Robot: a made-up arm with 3 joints. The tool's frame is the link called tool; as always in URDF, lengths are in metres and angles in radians. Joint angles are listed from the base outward.
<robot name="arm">
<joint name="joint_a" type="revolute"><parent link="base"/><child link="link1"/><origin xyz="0.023 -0.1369 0.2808"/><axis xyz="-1 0 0"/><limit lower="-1.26" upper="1.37"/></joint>
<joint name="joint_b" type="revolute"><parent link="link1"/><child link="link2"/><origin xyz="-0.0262 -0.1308 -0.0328"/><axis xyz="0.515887 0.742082 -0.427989"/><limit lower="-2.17" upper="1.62"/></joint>
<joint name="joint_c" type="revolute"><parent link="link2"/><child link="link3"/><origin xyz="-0.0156 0.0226 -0.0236"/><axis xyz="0 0 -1"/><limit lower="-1.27" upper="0.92"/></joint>
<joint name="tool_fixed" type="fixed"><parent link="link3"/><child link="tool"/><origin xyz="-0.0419 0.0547 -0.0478" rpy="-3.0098 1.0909 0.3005"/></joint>
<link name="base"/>
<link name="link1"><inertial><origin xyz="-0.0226 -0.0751 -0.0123"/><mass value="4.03"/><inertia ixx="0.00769" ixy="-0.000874" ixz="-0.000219" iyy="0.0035" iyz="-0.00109" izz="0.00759"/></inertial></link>
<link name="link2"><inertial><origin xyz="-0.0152 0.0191 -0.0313"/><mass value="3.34"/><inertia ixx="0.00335" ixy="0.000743" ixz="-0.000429" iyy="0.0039" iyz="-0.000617" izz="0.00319"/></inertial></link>
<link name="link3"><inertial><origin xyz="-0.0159 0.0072 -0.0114"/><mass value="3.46"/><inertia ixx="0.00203" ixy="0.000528" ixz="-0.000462" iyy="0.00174" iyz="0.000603" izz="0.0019"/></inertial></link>
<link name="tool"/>
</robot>
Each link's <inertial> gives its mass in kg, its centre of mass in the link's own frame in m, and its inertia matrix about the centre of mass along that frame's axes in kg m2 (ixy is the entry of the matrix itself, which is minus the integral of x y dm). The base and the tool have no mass. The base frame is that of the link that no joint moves.
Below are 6 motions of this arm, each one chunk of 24 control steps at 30 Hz.
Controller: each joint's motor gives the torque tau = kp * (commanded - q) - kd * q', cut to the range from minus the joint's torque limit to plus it. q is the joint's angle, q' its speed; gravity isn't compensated. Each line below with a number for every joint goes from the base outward.
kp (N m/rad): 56 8.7 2.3
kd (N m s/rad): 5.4 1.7 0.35
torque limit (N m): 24 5.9 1.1
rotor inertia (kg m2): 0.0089 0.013 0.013
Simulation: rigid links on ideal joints. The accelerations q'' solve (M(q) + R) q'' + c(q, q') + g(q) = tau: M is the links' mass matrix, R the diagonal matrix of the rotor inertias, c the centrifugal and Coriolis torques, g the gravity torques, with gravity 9.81 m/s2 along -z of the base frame. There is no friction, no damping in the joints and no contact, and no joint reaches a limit. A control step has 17 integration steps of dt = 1/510 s. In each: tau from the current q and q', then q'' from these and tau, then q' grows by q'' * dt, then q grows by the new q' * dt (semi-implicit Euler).
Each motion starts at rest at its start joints. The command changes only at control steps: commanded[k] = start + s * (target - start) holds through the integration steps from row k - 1 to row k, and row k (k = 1, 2, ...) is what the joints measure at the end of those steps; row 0 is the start. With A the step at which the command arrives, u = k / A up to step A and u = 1 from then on. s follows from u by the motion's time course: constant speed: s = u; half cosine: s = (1 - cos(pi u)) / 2; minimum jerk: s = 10 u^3 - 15 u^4 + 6 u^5; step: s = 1 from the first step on.
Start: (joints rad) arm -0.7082 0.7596 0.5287
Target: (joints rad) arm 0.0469 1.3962 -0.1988
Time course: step
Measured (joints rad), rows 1 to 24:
1: -0.6118 0.7672 0.4947
2: -0.4471 0.8019 0.4030
3: -0.3173 0.8528 0.2873
4: -0.2318 0.9023 0.1745
5: -0.1793 0.9438 0.0773
6: -0.1481 0.9767 -0.0013
7: -0.1300 1.0024 -0.0627
8: -0.1195 1.0227 -0.1097
9: -0.1135 1.0389 -0.1455
10: -0.1102 1.0520 -0.1725
11: -0.1083 1.0629 -0.1930
12: -0.1073 1.0718 -0.2084
13: -0.1068 1.0793 -0.2201
14: -0.1066 1.0857 -0.2289
15: -0.1064 1.0910 -0.2355
16: -0.1064 1.0955 -0.2406
17: -0.1064 1.0994 -0.2444
18: -0.1064 1.1026 -0.2473
19: -0.1065 1.1054 -0.2494
20: -0.1065 1.1078 -0.2511
21: -0.1065 1.1098 -0.2523
22: -0.1066 1.1115 -0.2532
23: -0.1066 1.1130 -0.2540
24: -0.1066 1.1142 -0.2545

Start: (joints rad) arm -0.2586 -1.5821 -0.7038
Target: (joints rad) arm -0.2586 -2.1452 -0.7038
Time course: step
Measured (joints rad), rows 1 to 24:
1: -0.2865 -1.6337 -0.6975
2: -0.3302 -1.6917 -0.6774
3: -0.3694 -1.7327 -0.6461
4: -0.3989 -1.7622 -0.6106
5: -0.4184 -1.7850 -0.5775
6: -0.4296 -1.8042 -0.5506
7: -0.4350 -1.8209 -0.5315
8: -0.4367 -1.8356 -0.5197
9: -0.4364 -1.8485 -0.5137
10: -0.4352 -1.8595 -0.5118
11: -0.4340 -1.8687 -0.5122
12: -0.4330 -1.8763 -0.5138
13: -0.4323 -1.8824 -0.5157
14: -0.4319 -1.8872 -0.5174
15: -0.4318 -1.8909 -0.5186
16: -0.4319 -1.8938 -0.5193
17: -0.4321 -1.8960 -0.5196
18: -0.4322 -1.8977 -0.5196
19: -0.4324 -1.8990 -0.5195
20: -0.4326 -1.9000 -0.5192
21: -0.4327 -1.9008 -0.5189
22: -0.4328 -1.9014 -0.5186
23: -0.4329 -1.9019 -0.5184
24: -0.4329 -1.9023 -0.5182

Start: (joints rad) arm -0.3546 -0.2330 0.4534
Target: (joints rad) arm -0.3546 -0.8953 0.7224
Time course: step
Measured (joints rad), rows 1 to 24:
1: -0.3743 -0.3201 0.4665
2: -0.4077 -0.4472 0.4897
3: -0.4373 -0.5581 0.5142
4: -0.4583 -0.6468 0.5366
5: -0.4714 -0.7163 0.5551
6: -0.4787 -0.7708 0.5690
7: -0.4823 -0.8136 0.5786
8: -0.4838 -0.8473 0.5846
9: -0.4844 -0.8736 0.5879
10: -0.4845 -0.8942 0.5894
11: -0.4846 -0.9103 0.5897
12: -0.4848 -0.9228 0.5895
13: -0.4851 -0.9324 0.5890
14: -0.4853 -0.9399 0.5884
15: -0.4856 -0.9457 0.5879
16: -0.4859 -0.9502 0.5875
17: -0.4862 -0.9537 0.5872
18: -0.4864 -0.9563 0.5870
19: -0.4865 -0.9584 0.5868
20: -0.4866 -0.9600 0.5867
21: -0.4867 -0.9613 0.5866
22: -0.4868 -0.9623 0.5865
23: -0.4868 -0.9630 0.5865
24: -0.4869 -0.9636 0.5865

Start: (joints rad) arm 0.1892 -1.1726 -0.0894
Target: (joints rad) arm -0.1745 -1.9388 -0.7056
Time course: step
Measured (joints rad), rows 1 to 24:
1: 0.1106 -1.2645 -0.1492
2: -0.0236 -1.3715 -0.2484
3: -0.1488 -1.4436 -0.3295
4: -0.2445 -1.4909 -0.3805
5: -0.3083 -1.5258 -0.4087
6: -0.3455 -1.5554 -0.4249
7: -0.3635 -1.5826 -0.4373
8: -0.3695 -1.6079 -0.4501
9: -0.3689 -1.6310 -0.4640
10: -0.3657 -1.6513 -0.4785
11: -0.3620 -1.6685 -0.4920
12: -0.3590 -1.6827 -0.5037
13: -0.3569 -1.6939 -0.5128
14: -0.3559 -1.7027 -0.5193
15: -0.3556 -1.7093 -0.5233
16: -0.3557 -1.7143 -0.5254
17: -0.3562 -1.7180 -0.5260
18: -0.3567 -1.7207 -0.5257
19: -0.3571 -1.7228 -0.5249
20: -0.3575 -1.7244 -0.5239
21: -0.3578 -1.7256 -0.5229
22: -0.3580 -1.7265 -0.5221
23: -0.3582 -1.7273 -0.5214
24: -0.3583 -1.7279 -0.5208

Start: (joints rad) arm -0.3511 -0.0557 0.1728
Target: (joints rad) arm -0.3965 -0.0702 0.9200
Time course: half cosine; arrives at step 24
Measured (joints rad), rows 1 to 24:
1: -0.3711 -0.0806 0.1659
2: -0.4039 -0.1199 0.1538
3: -0.4323 -0.1563 0.1431
4: -0.4523 -0.1867 0.1365
5: -0.4649 -0.2112 0.1349
6: -0.4724 -0.2310 0.1388
7: -0.4768 -0.2468 0.1484
8: -0.4796 -0.2595 0.1636
9: -0.4818 -0.2698 0.1845
10: -0.4838 -0.2780 0.2107
11: -0.4859 -0.2848 0.2417
12: -0.4881 -0.2902 0.2770
13: -0.4904 -0.2947 0.3158
14: -0.4927 -0.2983 0.3573
15: -0.4951 -0.3013 0.4008
16: -0.4974 -0.3038 0.4454
17: -0.4996 -0.3057 0.4902
18: -0.5017 -0.3073 0.5345
19: -0.5036 -0.3085 0.5775
20: -0.5053 -0.3095 0.6184
21: -0.5067 -0.3101 0.6565
22: -0.5079 -0.3105 0.6911
23: -0.5089 -0.3108 0.7218
24: -0.5095 -0.3108 0.7478

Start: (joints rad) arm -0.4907 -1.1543 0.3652
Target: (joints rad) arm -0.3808 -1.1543 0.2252
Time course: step
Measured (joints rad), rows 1 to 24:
1: -0.4947 -1.1565 0.3479
2: -0.5014 -1.1583 0.3139
3: -0.5074 -1.1590 0.2776
4: -0.5116 -1.1593 0.2454
5: -0.5142 -1.1596 0.2193
6: -0.5155 -1.1600 0.1994
7: -0.5161 -1.1604 0.1850
8: -0.5162 -1.1608 0.1750
9: -0.5162 -1.1612 0.1683
10: -0.5161 -1.1615 0.1640
11: -0.5161 -1.1618 0.1615
12: -0.5161 -1.1619 0.1601
13: -0.5162 -1.1620 0.1595
14: -0.5162 -1.1621 0.1593
15: -0.5163 -1.1621 0.1594
16: -0.5164 -1.1621 0.1595
17: -0.5164 -1.1622 0.1597
18: -0.5164 -1.1622 0.1599
19: -0.5164 -1.1622 0.1601
20: -0.5164 -1.1622 0.1602
21: -0.5164 -1.1622 0.1603
22: -0.5164 -1.1622 0.1603
23: -0.5164 -1.1622 0.1603
24: -0.5164 -1.1622 0.1604

